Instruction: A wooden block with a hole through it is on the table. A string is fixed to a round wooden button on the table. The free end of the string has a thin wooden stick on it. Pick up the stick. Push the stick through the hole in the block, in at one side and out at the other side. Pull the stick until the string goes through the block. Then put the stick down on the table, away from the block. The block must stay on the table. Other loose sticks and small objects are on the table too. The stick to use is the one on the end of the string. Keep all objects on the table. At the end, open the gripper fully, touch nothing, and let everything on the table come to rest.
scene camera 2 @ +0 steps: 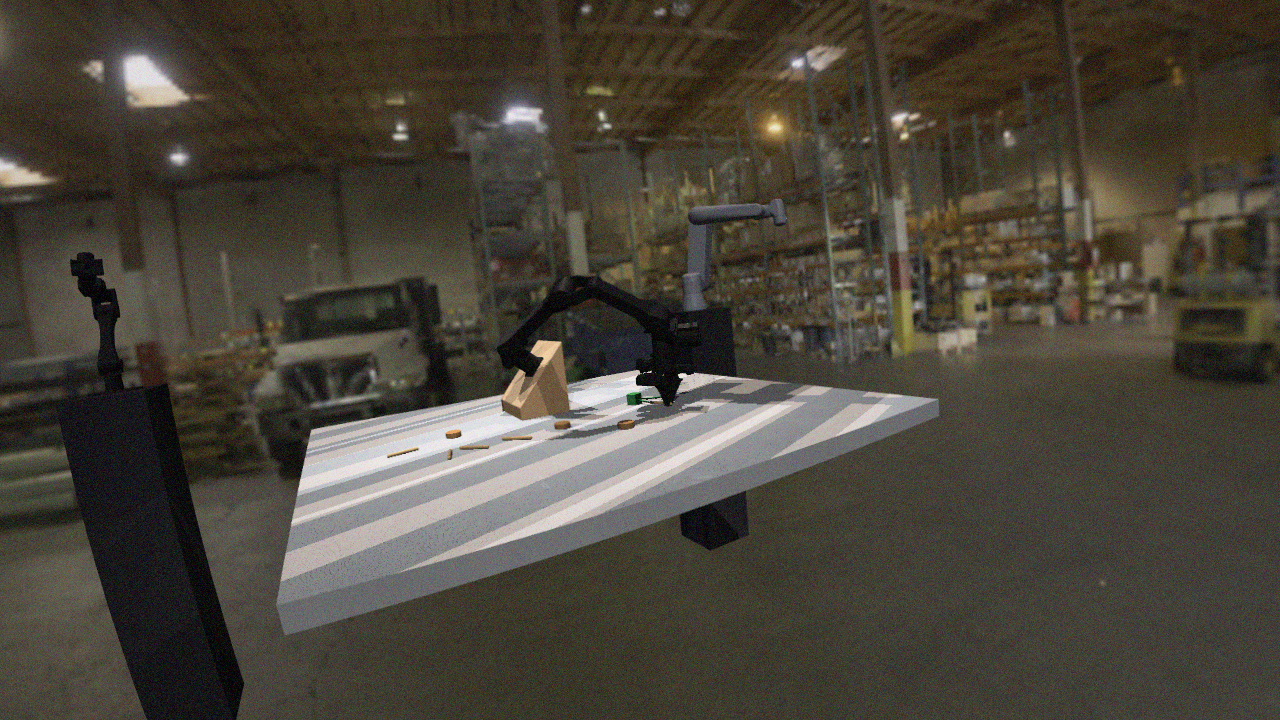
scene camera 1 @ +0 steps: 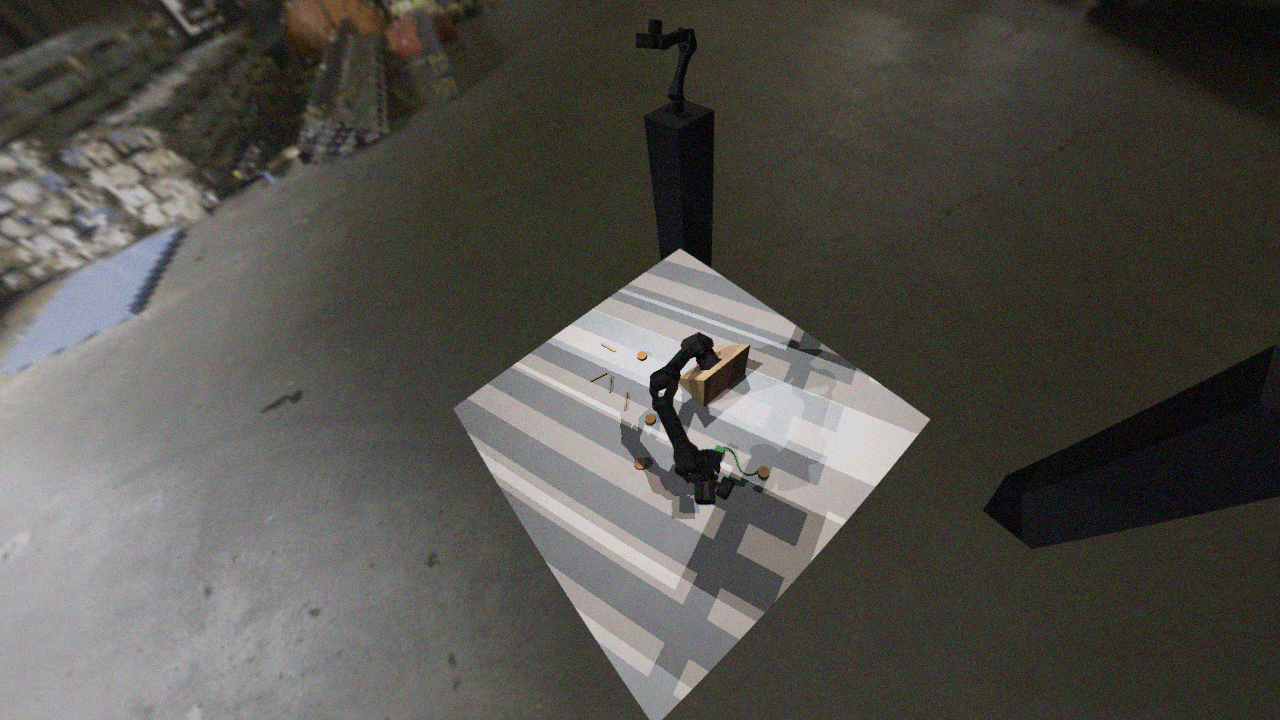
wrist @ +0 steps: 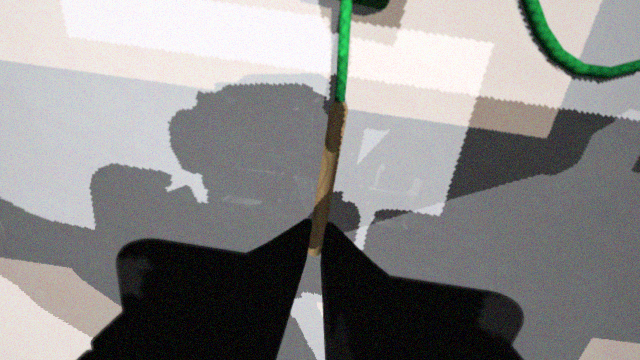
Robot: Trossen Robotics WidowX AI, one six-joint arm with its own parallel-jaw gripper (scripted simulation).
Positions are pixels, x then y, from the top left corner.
Labels:
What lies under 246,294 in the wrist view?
My gripper.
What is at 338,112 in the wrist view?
A thin wooden stick.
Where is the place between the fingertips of my gripper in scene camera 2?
668,405

